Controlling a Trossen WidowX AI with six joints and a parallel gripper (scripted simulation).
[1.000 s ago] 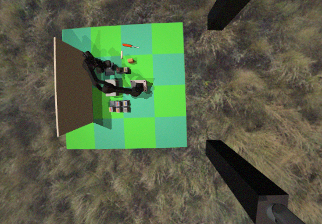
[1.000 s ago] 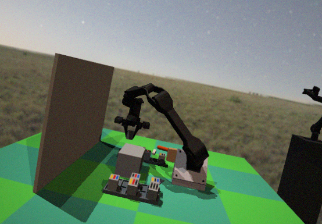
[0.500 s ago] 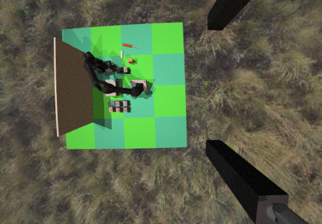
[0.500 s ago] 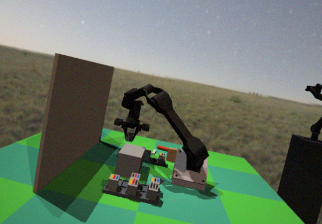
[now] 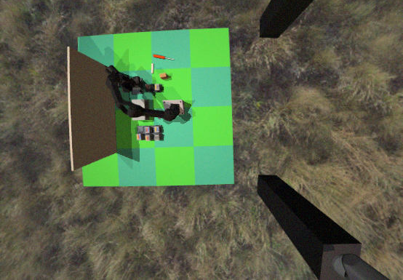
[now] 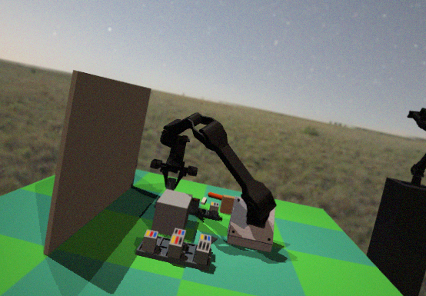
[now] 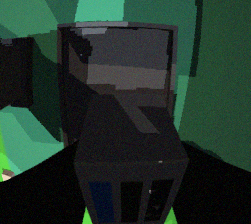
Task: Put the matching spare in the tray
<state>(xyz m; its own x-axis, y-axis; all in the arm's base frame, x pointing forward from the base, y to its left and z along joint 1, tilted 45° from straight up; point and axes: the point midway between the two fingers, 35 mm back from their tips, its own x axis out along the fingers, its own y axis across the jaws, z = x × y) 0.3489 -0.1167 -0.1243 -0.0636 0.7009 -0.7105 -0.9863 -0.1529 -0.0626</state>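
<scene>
The dark grey tray is 7 cm below my gripper tip and 1 cm behind it. Also, from my gripper tip: white cable tie bundle 15 cm to the right, 13 cm behind, 7 cm below; mounted unit 21 cm to the left, 7 cm behind, 2 cm below; orange-brown cardboard box 24 cm behind, 8 cm to the right, 4 cm below.
</scene>
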